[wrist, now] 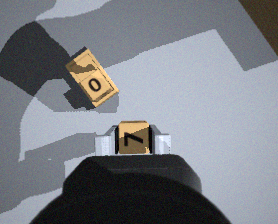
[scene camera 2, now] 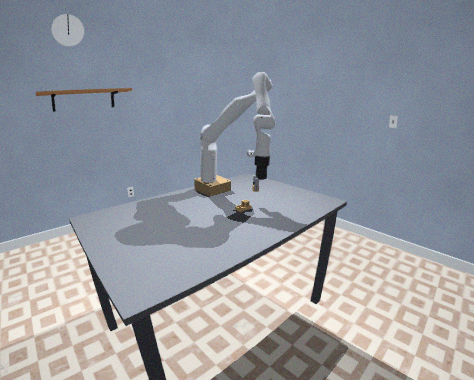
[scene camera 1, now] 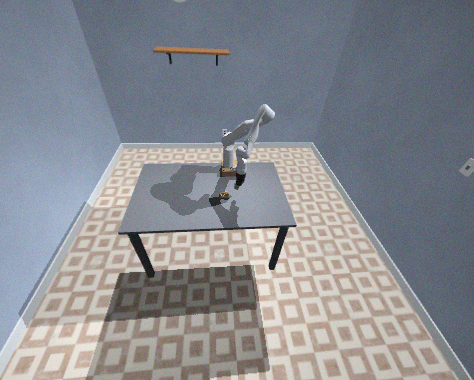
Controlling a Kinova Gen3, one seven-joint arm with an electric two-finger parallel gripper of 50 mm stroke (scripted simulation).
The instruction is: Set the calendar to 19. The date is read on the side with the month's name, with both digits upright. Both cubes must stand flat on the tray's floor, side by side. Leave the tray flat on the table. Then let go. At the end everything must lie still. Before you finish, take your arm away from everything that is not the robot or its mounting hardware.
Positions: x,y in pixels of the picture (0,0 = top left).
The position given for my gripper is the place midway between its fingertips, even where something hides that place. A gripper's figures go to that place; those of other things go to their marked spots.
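My gripper (wrist: 133,134) is 18 cm from the lens, and there's a wooden tray (wrist: 85,64) that's 27 cm from the lens.
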